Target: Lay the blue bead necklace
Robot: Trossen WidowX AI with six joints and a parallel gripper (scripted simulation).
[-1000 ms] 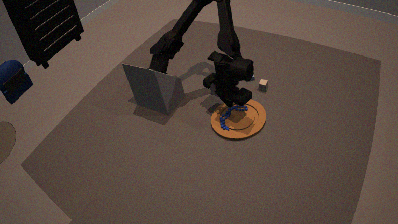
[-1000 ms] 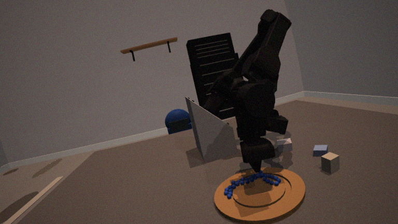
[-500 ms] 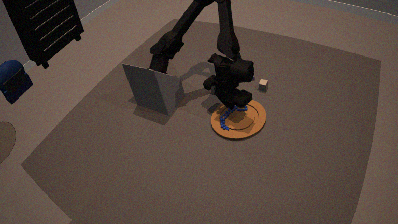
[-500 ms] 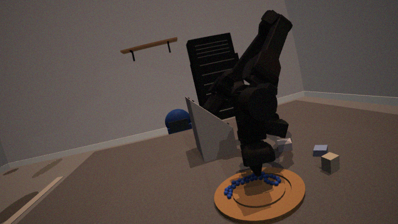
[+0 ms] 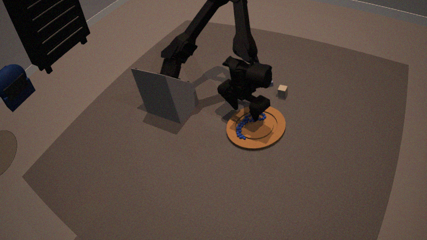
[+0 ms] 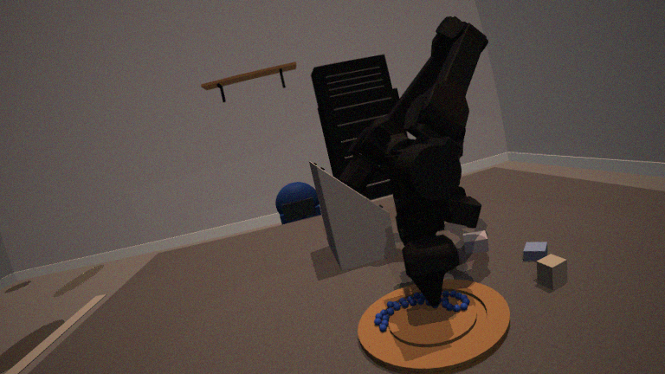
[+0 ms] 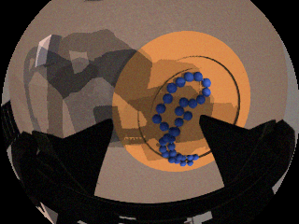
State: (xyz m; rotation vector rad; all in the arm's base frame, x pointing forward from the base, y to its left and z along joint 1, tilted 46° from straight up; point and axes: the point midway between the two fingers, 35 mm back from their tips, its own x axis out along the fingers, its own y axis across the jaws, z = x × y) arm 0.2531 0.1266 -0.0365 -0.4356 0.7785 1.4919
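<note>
The tan cube is 17 cm to the left of my gripper tip, 5 cm ahead of it and 1 cm below it. Also, from my gripper tip: white block (14 cm to the left, 14 cm behind, 1 cm below); pale blue block (20 cm to the left, 3 cm behind, 2 cm below).
</note>
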